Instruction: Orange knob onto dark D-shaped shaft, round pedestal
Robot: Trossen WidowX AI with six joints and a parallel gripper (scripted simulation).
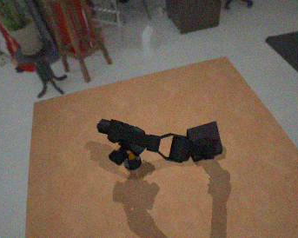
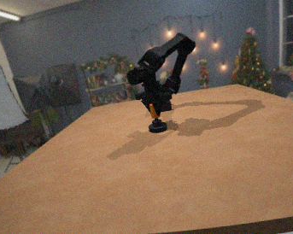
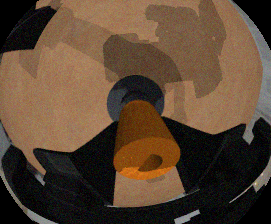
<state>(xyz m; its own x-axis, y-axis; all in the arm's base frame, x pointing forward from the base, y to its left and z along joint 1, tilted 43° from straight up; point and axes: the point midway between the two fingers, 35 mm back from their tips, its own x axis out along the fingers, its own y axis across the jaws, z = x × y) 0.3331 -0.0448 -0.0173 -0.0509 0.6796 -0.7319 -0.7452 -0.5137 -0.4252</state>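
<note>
Right now my gripper tip is 2 cm below the orange knob. From my gripper tip the other things lie so: round pedestal (4 cm below).
</note>
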